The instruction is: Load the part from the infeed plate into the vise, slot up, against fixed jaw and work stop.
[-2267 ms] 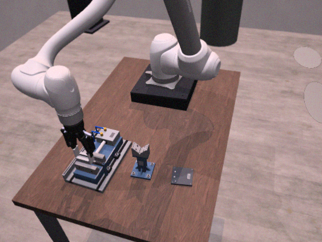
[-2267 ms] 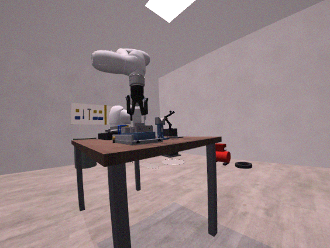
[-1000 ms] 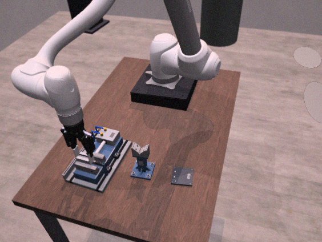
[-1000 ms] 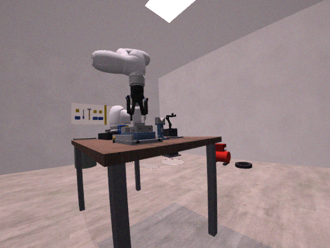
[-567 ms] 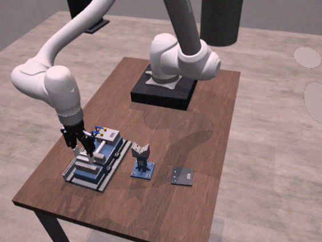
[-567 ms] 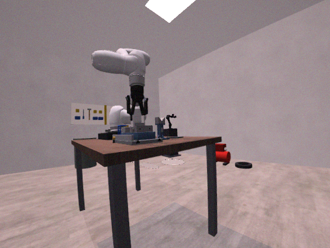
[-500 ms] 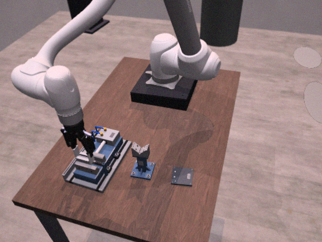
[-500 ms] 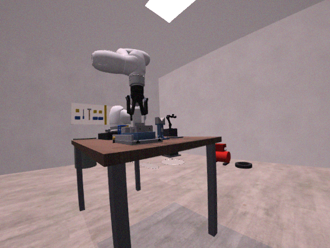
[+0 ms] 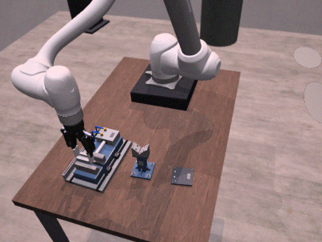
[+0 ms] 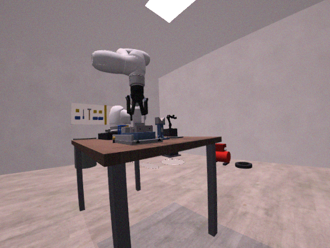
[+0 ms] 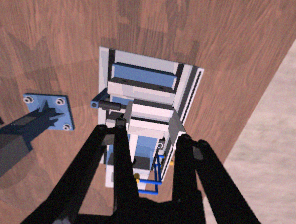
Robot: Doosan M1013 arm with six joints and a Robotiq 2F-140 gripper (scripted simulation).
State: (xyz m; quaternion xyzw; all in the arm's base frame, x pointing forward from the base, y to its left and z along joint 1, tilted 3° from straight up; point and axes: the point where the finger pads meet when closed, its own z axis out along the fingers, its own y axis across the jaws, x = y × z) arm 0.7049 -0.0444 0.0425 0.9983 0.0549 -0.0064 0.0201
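My hand is 20 mm above the part. Round my hand: fixed jaw 40 mm below, 30 mm ahead, 20 mm to the left; then work stop 70 mm to the left, 30 mm below, 10 mm behind; then moving jaw 40 mm below, 40 mm behind, 20 mm to the left.
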